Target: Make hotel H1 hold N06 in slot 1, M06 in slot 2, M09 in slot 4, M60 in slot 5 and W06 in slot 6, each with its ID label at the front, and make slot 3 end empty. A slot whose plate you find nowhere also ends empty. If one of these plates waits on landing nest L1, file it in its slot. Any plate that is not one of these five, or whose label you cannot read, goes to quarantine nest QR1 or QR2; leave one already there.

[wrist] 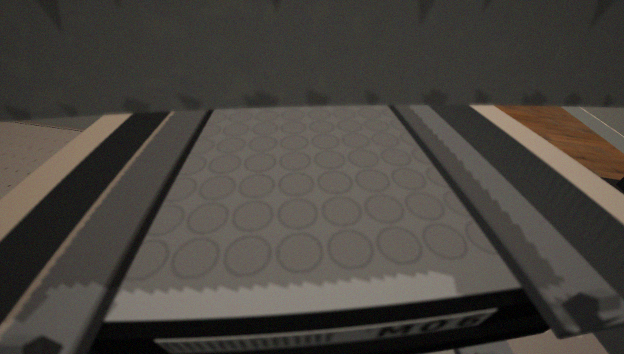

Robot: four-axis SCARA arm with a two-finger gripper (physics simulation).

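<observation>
A well plate (300,215) lies flat in the wrist view, with rows of round wells. Its front edge carries a barcode label (320,332) that reads M06. My gripper (303,100) is shut on this plate, with pale, dark-sided fingers along its left and right sides. Two grey hotel rails, left (120,220) and right (485,195), run front to back along the plate's sides and cover parts of them. The slot number does not show, and I cannot tell which slot this is.
A dark grey surface (310,50) fills the top of the view, beyond or over the plate's far end. Brown wood floor (560,137) shows at the right, and a pale surface (30,150) at the left.
</observation>
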